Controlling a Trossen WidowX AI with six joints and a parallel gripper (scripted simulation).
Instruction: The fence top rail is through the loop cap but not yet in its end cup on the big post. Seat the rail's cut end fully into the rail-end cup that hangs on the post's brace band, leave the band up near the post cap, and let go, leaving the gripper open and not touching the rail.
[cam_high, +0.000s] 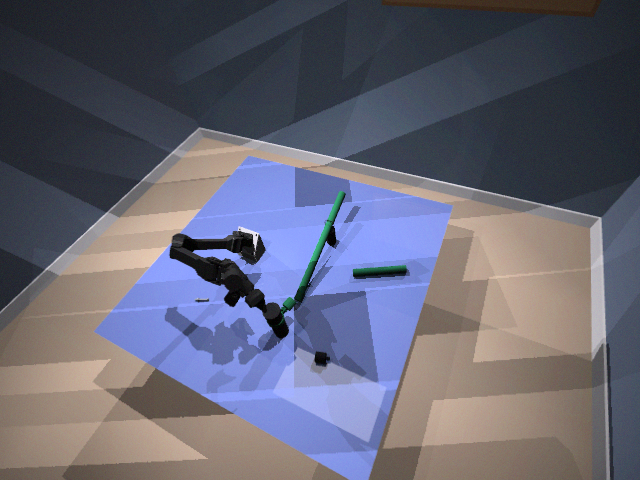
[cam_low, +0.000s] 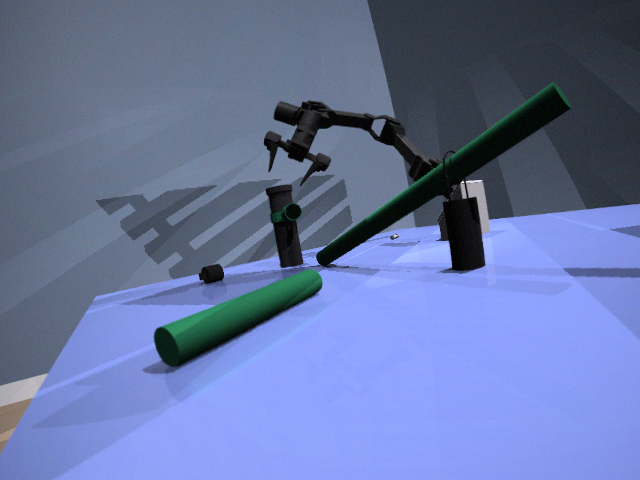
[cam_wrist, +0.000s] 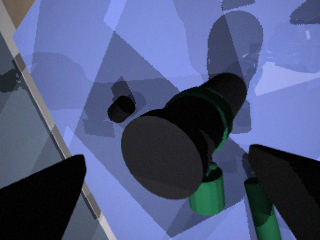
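The green rail-end cup is 50 mm ahead of my gripper tip, 70 mm to the left of it and 100 mm below it. From my gripper tip the other things lie so: short dark post: 70 mm ahead, 510 mm to the left, 120 mm below; then small screw: 380 mm behind, 20 mm to the left, 220 mm below; then small black cap: 240 mm ahead, 40 mm to the right, 210 mm below.
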